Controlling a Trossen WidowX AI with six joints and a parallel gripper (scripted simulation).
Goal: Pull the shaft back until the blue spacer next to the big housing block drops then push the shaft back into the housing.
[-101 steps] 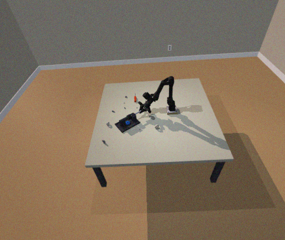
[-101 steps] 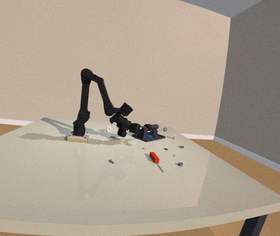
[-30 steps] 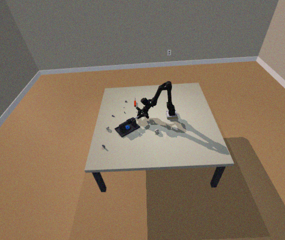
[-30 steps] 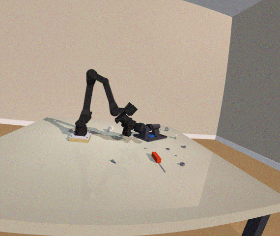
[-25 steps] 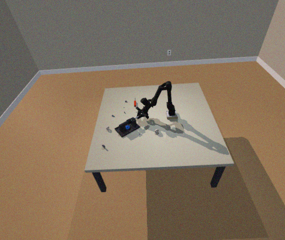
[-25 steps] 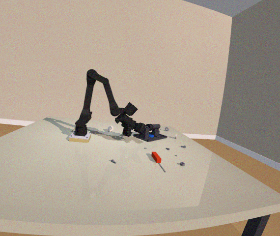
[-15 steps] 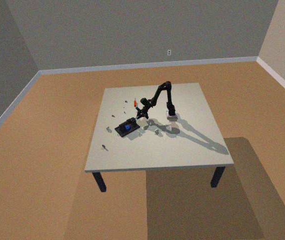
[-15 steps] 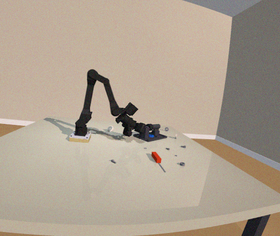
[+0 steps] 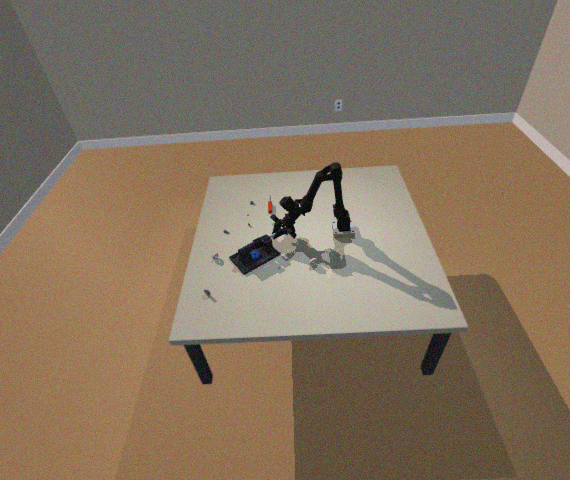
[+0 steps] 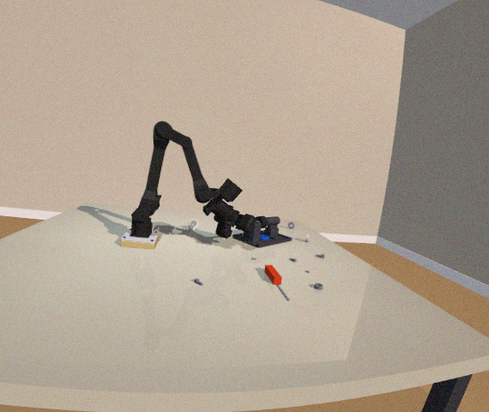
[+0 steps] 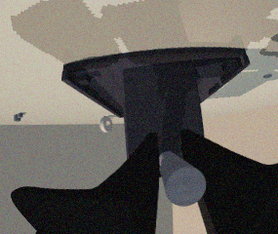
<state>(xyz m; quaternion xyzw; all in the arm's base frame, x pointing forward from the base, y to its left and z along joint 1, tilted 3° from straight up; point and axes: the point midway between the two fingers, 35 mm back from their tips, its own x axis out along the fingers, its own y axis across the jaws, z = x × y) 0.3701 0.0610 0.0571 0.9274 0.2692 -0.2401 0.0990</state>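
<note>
Right now my gripper tip is 40 mm short of the grey shaft, 30 mm to the right of it and 20 mm below it. From my gripper tip the other things lie so: blue spacer (100 mm ahead, 70 mm to the left, 50 mm below); pale ring (200 mm behind, 160 mm to the left, 40 mm below).
</note>
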